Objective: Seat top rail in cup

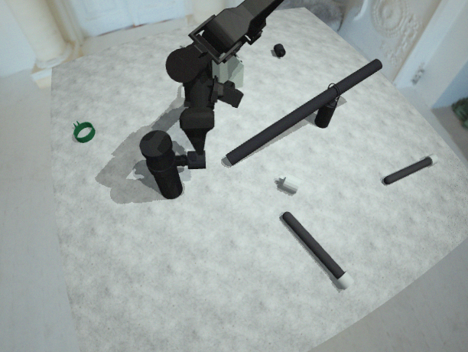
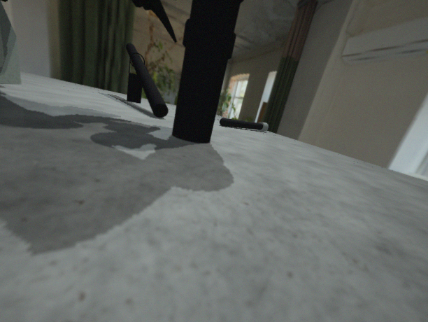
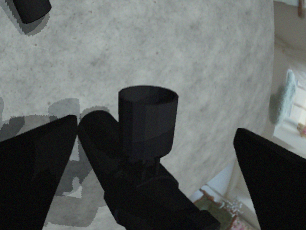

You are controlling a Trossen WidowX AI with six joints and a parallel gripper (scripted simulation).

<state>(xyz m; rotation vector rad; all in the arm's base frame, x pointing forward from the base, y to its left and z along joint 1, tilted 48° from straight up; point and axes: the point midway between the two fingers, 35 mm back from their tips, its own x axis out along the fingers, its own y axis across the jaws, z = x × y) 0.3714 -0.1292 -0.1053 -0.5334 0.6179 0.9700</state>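
My gripper tip is now 7 cm short of the white fitting, 21 cm to the right of it and 15 cm above it. Round my gripper tip: small post 11 cm behind, 41 cm to the left, 6 cm below; then white cylinder 55 cm behind, 3 cm to the left, 15 cm below.
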